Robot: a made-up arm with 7 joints.
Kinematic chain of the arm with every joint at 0, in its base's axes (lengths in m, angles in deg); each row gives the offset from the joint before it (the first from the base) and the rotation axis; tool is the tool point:
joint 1: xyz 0 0.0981 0 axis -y
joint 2: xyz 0 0.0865 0 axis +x
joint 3: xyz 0 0 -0.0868 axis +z
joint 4: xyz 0 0 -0.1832 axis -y
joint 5: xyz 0 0 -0.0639 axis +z
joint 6: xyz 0 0 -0.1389 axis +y
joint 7: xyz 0 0 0 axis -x
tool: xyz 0 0 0
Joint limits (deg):
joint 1: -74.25..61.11
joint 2: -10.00..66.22
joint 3: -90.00..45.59
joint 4: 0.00..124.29
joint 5: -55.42..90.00
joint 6: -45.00..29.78
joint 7: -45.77..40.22
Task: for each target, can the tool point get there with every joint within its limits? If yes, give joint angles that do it. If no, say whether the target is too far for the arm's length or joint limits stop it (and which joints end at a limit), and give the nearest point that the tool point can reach.
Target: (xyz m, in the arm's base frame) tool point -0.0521 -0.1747 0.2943
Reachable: no: joint limits stop it (at a limit: joint 1, joint 2, joint 3) | nearest point -0.1218 -0.0096 -0.0343 | short by 0.374 m
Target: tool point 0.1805 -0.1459 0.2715
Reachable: no: joint limits stop it (at a limit: joint 1, joint 2) | nearest point 0.2113 0.0211 0.0360 | short by 0.290 m
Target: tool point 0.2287 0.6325 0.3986
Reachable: no: too far | nearest point 0.1482 0.5113 0.1263 | short by 0.309 m
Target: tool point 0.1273 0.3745 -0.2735
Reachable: yes | joints -6.84 59.33 -37.89 83.18 -8.12 14.64 -2.05
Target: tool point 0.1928 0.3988 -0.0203
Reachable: yes | joints 12.01 57.96 18.80 106.21 -3.08 -4.93 -35.79
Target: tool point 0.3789 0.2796 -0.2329
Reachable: yes | joints 45.00 8.47 16.31 32.05 -5.28 -6.48 -7.77
